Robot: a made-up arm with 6 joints. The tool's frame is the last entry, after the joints. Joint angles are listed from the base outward.
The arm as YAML. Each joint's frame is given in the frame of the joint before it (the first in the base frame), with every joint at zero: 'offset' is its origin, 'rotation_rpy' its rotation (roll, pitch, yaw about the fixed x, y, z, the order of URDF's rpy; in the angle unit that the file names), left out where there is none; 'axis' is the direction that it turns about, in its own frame. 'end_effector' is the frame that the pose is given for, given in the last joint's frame.
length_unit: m
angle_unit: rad
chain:
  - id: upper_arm
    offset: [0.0, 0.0, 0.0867]
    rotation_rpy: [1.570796, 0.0, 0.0]
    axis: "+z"
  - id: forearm
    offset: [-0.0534, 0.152, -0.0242]
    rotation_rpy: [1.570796, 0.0, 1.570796]
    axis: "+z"
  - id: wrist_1
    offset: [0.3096, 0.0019, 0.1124]
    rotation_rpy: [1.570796, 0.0, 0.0]
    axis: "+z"
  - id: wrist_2
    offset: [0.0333, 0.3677, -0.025]
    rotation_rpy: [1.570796, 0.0, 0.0]
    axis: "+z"
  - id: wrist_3
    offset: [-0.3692, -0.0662, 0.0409]
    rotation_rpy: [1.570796, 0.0, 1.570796]
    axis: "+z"
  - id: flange
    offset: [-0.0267, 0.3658, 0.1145]
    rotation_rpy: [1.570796, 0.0, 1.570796]
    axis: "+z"
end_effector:
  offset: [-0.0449, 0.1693, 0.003]
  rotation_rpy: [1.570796, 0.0, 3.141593]
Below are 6 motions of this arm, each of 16 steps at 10 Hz.
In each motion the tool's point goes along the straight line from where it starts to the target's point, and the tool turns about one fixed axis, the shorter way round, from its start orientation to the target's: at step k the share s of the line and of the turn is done. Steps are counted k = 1, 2, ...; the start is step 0. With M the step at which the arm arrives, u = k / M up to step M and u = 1 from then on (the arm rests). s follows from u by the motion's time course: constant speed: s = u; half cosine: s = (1 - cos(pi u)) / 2; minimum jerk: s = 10 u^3 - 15 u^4 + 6 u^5.
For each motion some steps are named. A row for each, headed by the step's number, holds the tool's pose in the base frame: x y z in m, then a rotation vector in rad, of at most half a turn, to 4 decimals.
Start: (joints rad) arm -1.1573 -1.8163 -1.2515 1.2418 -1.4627 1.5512
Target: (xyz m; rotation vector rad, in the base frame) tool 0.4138 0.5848 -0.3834 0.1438 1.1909 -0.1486
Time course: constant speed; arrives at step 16
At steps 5, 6, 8, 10, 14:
5: 0.3966 0.5911 -0.1831 -0.3075 0.2774 0.0314
6: 0.3981 0.5905 -0.2013 -0.2691 0.3617 0.0154
8: 0.4013 0.5894 -0.2377 -0.1908 0.5297 -0.0168
10: 0.4044 0.5882 -0.2741 -0.1104 0.6966 -0.0493
14: 0.4107 0.5859 -0.3470 0.0568 1.0273 -0.1152

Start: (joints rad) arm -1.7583 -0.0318 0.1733 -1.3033 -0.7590 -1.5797
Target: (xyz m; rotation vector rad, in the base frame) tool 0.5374 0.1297 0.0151 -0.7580 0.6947 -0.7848
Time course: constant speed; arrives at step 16
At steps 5, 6, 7, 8, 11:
5: 0.6479 0.2430 -0.0447 -0.8455 0.7482 -0.9926
6: 0.6378 0.2327 -0.0393 -0.8376 0.7435 -0.9736
7: 0.6278 0.2224 -0.0338 -0.8298 0.7388 -0.9547
8: 0.6177 0.2121 -0.0284 -0.8219 0.7340 -0.9357
11: 0.5876 0.1812 -0.0121 -0.7981 0.7195 -0.8790

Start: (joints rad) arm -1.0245 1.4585 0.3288 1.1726 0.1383 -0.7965
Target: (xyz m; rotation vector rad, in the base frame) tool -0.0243 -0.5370 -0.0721 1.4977 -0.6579 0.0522
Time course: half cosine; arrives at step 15
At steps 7, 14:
7: -0.0030 -0.4990 0.0284 0.9841 -0.1199 0.0537
14: -0.0239 -0.5362 -0.0701 1.4879 -0.6468 0.0523

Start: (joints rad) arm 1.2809 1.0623 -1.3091 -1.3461 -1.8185 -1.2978
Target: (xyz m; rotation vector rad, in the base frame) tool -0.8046 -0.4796 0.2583 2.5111 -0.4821 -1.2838
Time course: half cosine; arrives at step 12
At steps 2, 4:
2: -0.7997 -0.5848 0.0861 2.5066 -0.4692 -0.5347
4: -0.8007 -0.5641 0.1198 2.5210 -0.4742 -0.6784

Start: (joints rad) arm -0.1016 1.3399 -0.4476 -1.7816 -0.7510 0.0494
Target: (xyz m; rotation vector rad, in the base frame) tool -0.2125 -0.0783 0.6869 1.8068 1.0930 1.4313
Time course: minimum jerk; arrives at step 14
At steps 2, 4, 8, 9, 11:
2: 0.0788 -0.4523 0.3855 3.0533 0.5115 0.0906
4: 0.0426 -0.4058 0.4230 2.9448 0.6148 0.2990
8: -0.1028 -0.2192 0.5734 2.3615 0.9400 1.0190
9: -0.1390 -0.1726 0.6109 2.1870 0.9991 1.1679
11: -0.1918 -0.1049 0.6655 1.9172 1.0700 1.3623

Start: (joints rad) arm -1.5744 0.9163 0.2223 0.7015 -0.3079 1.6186
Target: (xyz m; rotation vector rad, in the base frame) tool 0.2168 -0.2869 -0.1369 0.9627 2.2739 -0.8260
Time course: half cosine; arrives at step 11
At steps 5, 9, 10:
5: 0.1030 -0.2415 -0.0923 0.6564 2.9212 -0.5426
9: 0.2010 -0.2806 -0.1307 0.9284 2.3670 -0.7939
10: 0.2128 -0.2853 -0.1353 0.9542 2.2977 -0.8180

